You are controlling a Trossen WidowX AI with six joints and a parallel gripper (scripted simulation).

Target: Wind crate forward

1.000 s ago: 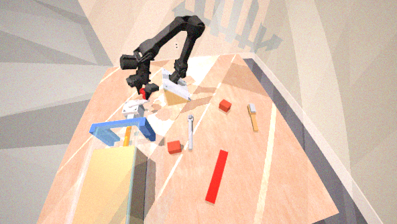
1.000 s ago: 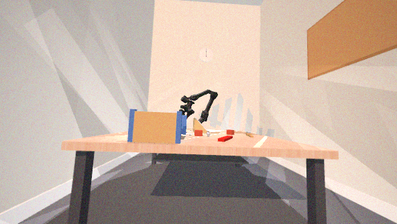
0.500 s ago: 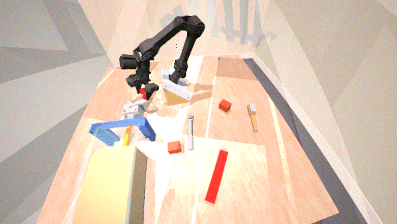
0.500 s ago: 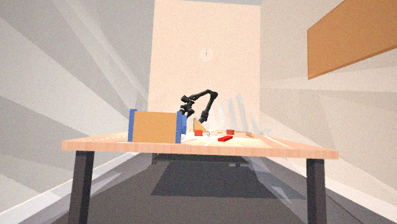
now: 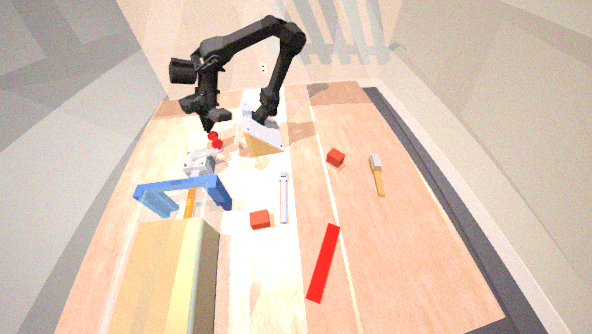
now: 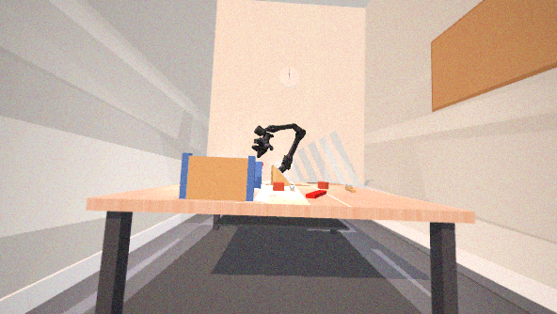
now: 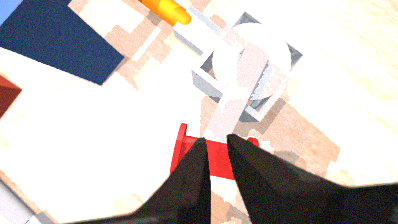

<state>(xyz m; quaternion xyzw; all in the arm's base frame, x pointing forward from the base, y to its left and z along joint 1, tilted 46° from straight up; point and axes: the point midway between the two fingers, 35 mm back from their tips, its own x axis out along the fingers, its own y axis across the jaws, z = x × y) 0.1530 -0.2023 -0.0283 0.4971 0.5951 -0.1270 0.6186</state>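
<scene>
My gripper tip is 10 mm past the red grip, 10 mm to the right of it and 60 mm above it. Also, from my gripper tip: blue steel frame (160 mm ahead, 100 mm to the right, 90 mm below); then grey winch (10 mm behind, 100 mm to the right, 160 mm below); then grey crank arm (30 mm to the right, 90 mm below).
</scene>
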